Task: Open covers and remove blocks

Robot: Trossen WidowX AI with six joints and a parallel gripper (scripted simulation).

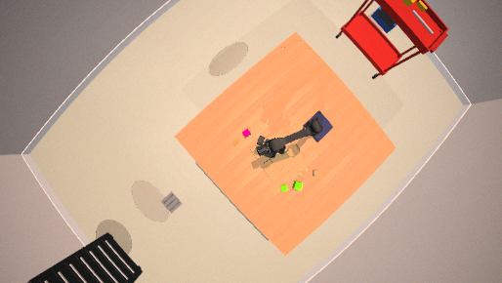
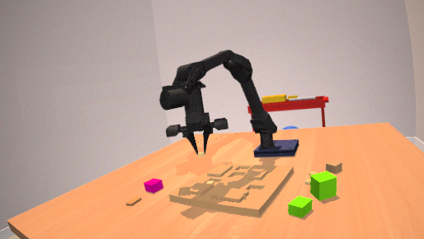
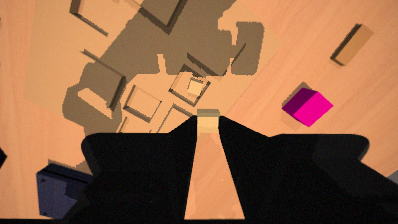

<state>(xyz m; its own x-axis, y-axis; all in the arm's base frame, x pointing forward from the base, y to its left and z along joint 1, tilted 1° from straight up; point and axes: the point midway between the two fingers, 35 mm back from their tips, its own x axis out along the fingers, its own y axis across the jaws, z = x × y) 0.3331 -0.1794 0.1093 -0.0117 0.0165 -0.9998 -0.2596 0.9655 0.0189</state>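
The tan puzzle board lies 90 mm below my gripper tip, 80 mm to the left of it and 10 mm ahead of it. Round my gripper tip: magenta block 180 mm to the right, 100 mm below, 30 mm ahead; small green block 290 mm to the left, 180 mm ahead, 100 mm below; large green block 360 mm to the left, 110 mm ahead, 90 mm below.
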